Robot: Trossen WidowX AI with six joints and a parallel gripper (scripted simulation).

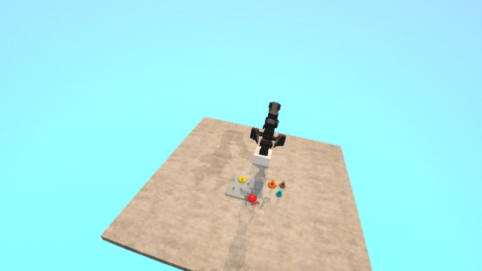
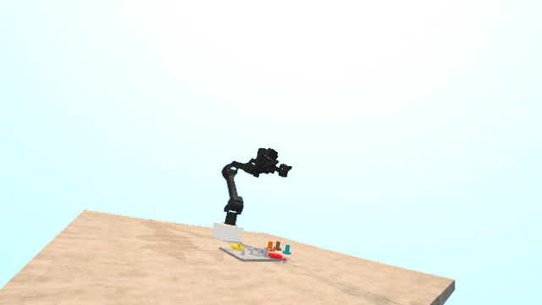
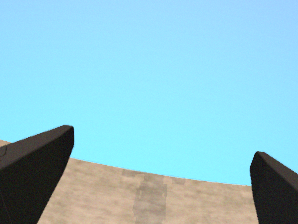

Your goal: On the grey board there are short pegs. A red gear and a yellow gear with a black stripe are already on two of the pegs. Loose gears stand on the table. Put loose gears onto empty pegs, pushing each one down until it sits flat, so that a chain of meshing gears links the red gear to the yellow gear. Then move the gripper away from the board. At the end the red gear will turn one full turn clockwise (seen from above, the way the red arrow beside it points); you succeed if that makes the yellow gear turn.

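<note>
Now: the teal gear 37 cm below my gripper tip, 14 cm to the left of it and 5 cm behind it. The rest, counted from my gripper tip: yellow gear: 37 cm below, 10 cm to the right, 10 cm behind; red gear: 37 cm below, 3 cm ahead, 1 cm to the right; red arrow: 38 cm below, 6 cm ahead, 1 cm to the left.
</note>
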